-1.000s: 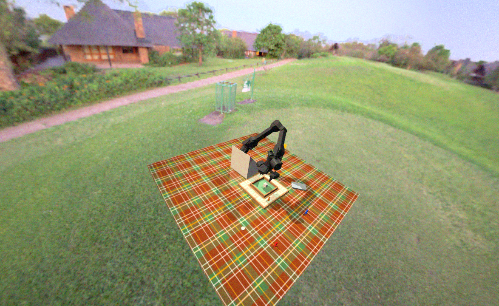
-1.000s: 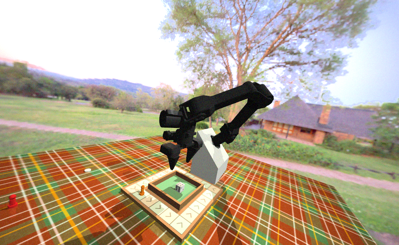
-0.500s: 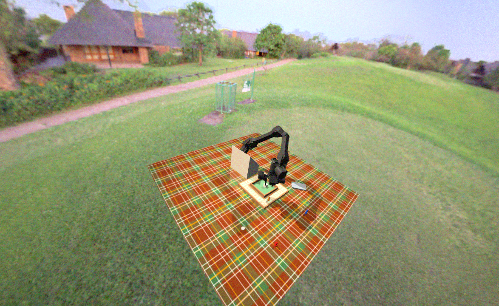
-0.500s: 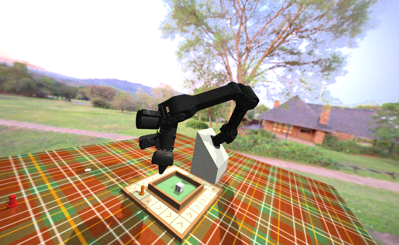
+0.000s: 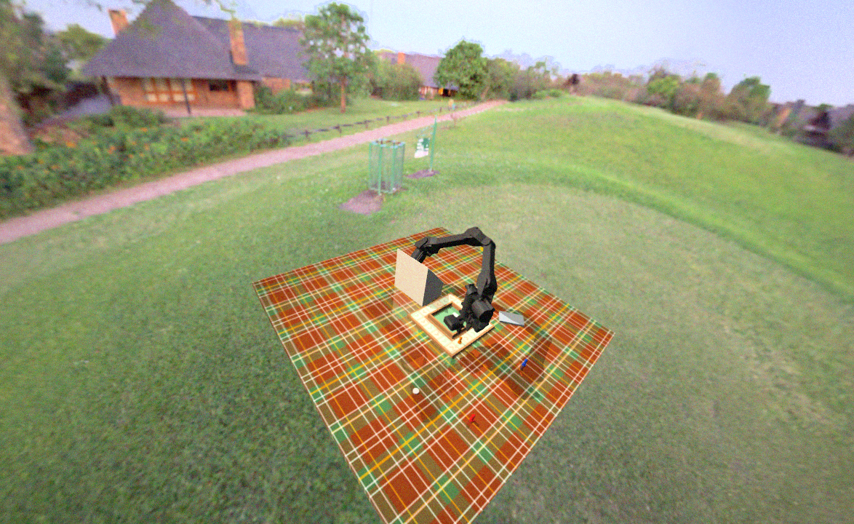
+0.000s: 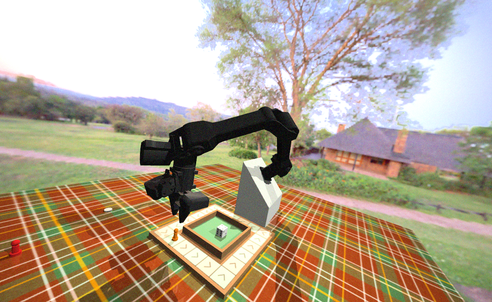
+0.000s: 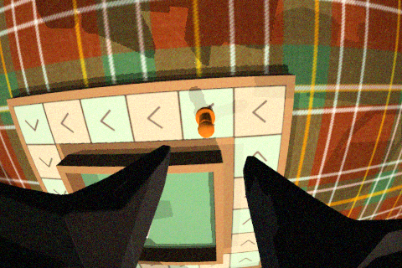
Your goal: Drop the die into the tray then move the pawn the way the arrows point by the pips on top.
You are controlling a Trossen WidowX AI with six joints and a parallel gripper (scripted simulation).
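My gripper tip is now 50 mm above the orange pawn. Round my gripper tip: blue piece (220 mm ahead, 170 mm to the left, 60 mm below); then green dice tray (120 mm behind, 70 mm below, 50 mm to the left); then white die (120 mm behind, 70 mm to the left, 50 mm below).
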